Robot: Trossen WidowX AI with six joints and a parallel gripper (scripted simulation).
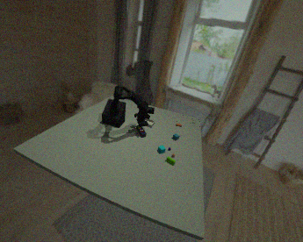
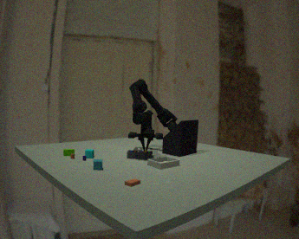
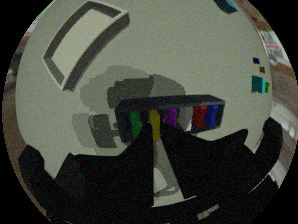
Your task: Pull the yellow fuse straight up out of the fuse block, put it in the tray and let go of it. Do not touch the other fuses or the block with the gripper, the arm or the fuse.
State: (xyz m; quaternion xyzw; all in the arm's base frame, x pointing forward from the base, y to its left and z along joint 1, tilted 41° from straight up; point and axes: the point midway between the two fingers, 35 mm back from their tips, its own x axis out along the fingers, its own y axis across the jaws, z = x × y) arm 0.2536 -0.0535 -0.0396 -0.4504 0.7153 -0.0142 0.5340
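My gripper tip is 40 mm short of the tray, 160 mm to the right of it and 40 mm above it. Round my gripper tip: yellow fuse (10 mm below).
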